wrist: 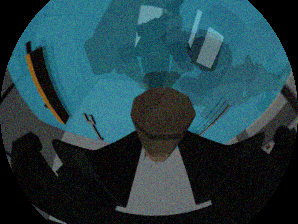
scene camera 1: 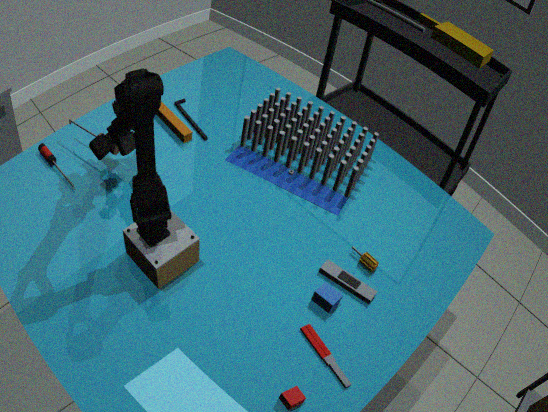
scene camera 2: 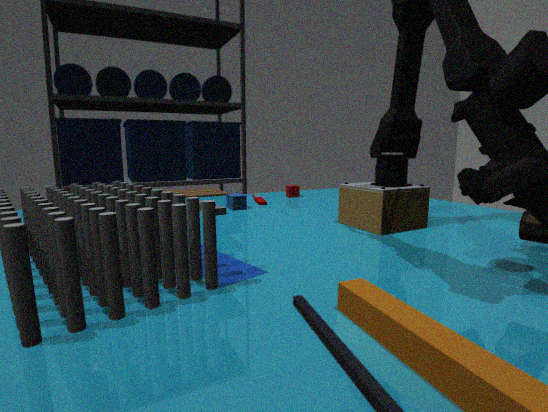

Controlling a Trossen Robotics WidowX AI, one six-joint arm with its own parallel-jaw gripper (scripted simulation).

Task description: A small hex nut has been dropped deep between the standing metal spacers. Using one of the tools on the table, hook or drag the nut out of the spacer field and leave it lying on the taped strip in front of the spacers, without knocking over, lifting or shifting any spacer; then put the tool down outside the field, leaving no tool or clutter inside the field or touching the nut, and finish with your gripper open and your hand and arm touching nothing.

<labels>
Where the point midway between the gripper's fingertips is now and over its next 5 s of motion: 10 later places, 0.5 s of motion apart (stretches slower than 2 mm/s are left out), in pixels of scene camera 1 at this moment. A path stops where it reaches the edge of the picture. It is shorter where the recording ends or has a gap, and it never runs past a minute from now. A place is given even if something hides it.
The gripper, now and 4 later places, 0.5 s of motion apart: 107,145; 107,149; 107,153; 108,156; 108,160
</labels>
